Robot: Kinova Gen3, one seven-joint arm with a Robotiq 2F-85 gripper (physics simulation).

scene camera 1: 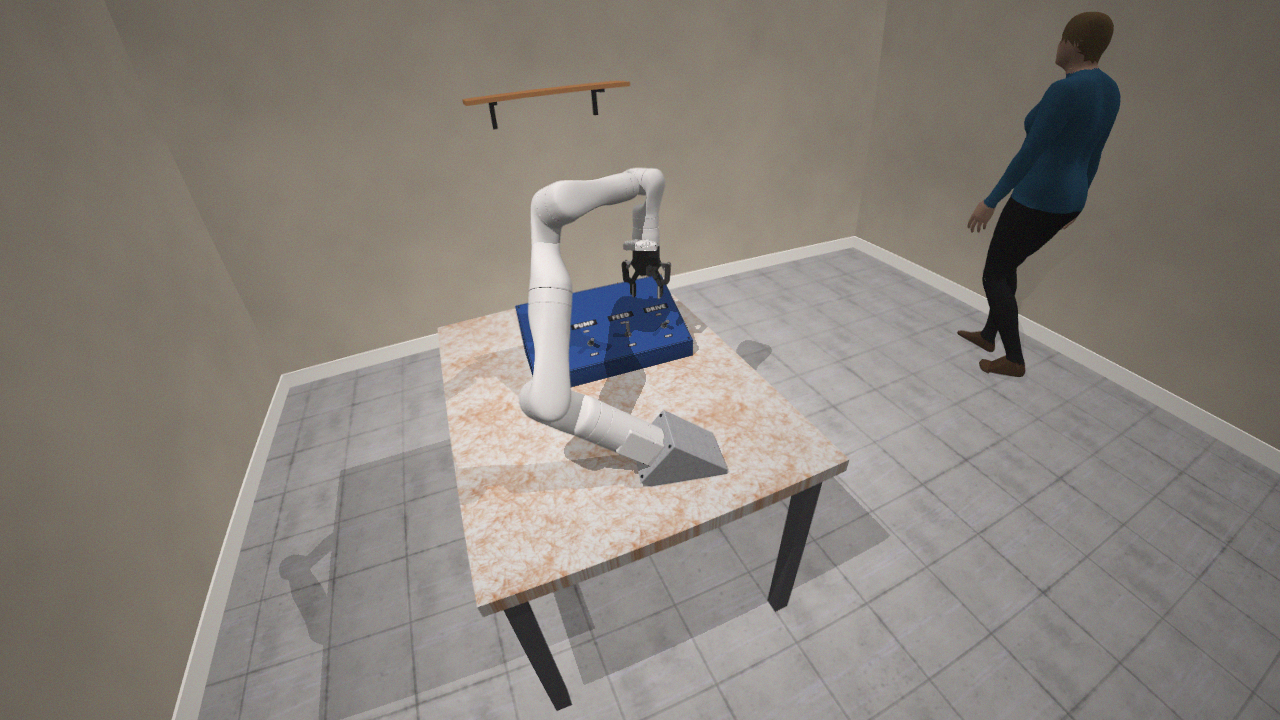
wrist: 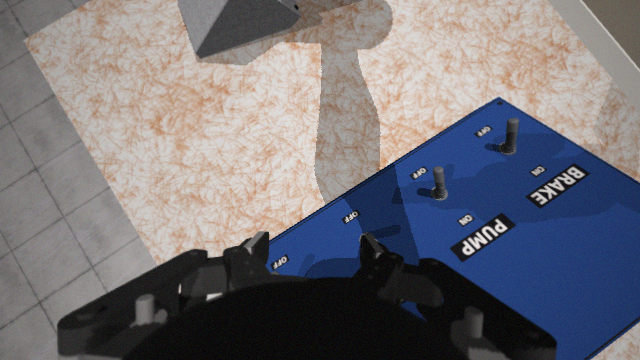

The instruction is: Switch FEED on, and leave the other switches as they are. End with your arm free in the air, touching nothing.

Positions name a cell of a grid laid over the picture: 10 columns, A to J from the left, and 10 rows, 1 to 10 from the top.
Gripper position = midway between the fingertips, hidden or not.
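I can see my own gripper in scene camera 1 (F5). The gripper is visible to me in the wrist view (E7) too.
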